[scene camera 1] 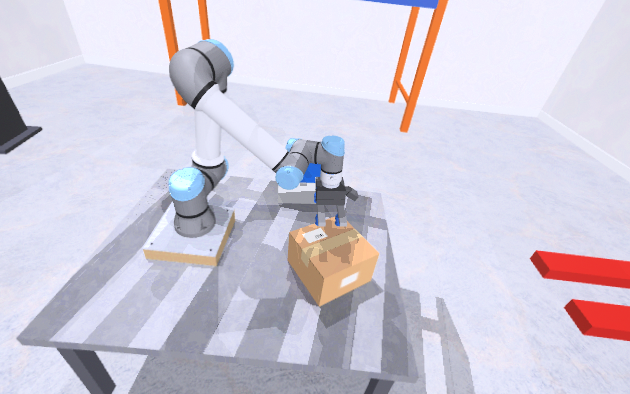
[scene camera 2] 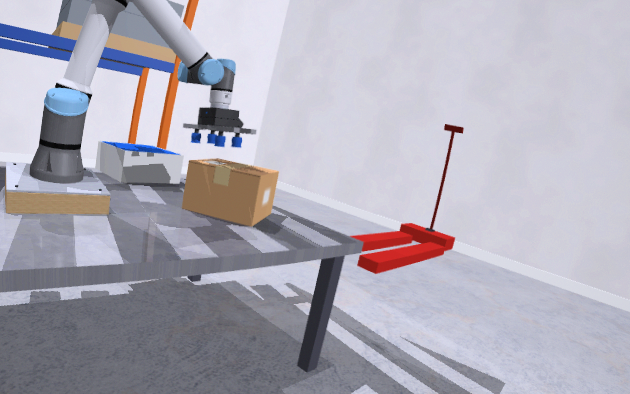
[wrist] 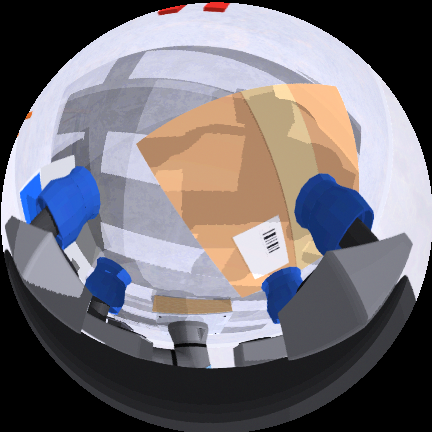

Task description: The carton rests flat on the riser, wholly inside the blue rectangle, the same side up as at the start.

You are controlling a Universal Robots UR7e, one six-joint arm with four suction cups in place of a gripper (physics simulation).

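The brown carton [scene camera 1: 325,265] [scene camera 2: 220,195] [wrist: 215,165] appears to stand upright on the table, apart from the riser, its taped top with the barcode label facing up. The riser [scene camera 1: 294,198] [scene camera 2: 172,167] [wrist: 60,167] is a pale block behind it, with blue [scene camera 1: 313,172] [scene camera 2: 150,149] [wrist: 31,196] on its top; arm and cups partly hide it in scene camera 1 and the wrist view. My gripper [scene camera 1: 328,220] [scene camera 2: 216,139] [wrist: 200,250] is open. Its four blue cups hang above the carton's top, with a visible gap in scene camera 2, and hold nothing.
The arm's square base plate [scene camera 1: 180,256] [scene camera 2: 57,202] stands on the grey table [scene camera 1: 165,350] [scene camera 2: 310,251]. An orange rack [scene camera 1: 420,65] [scene camera 2: 170,107] stands behind. A red pallet jack [scene camera 1: 590,267] [scene camera 2: 405,257] is on the floor beyond the table's right edge.
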